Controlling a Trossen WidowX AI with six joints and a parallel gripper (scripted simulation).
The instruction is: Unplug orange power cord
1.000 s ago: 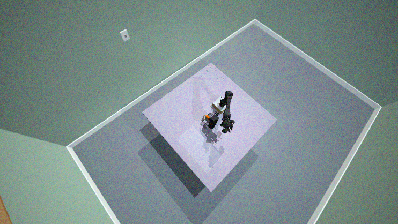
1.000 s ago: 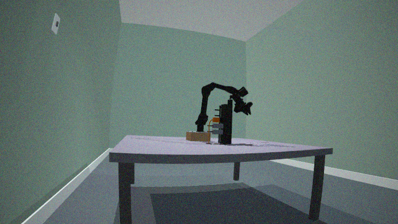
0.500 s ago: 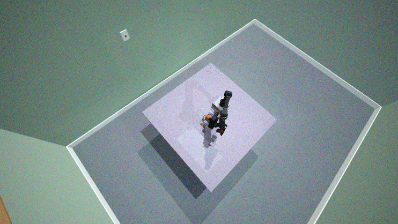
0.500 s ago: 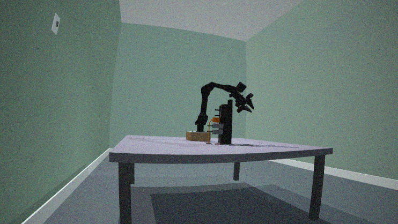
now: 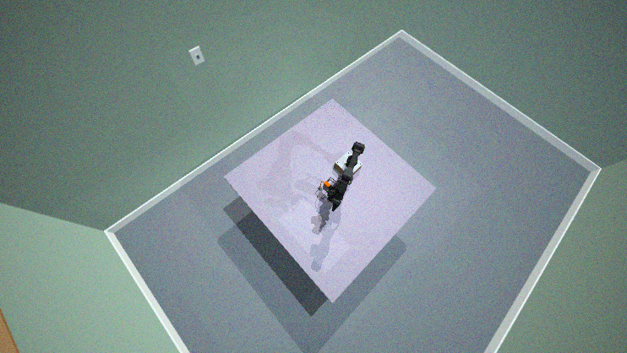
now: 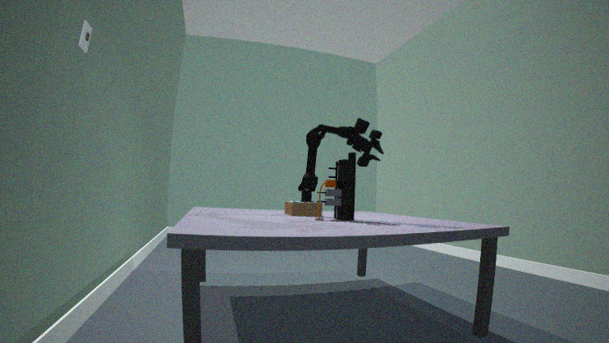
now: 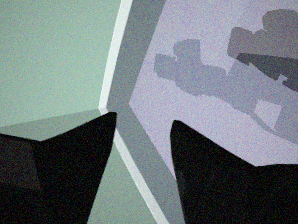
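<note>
The orange plug lies 18 cm to the right of my gripper tip, 14 cm behind it and 12 cm below it.
</note>
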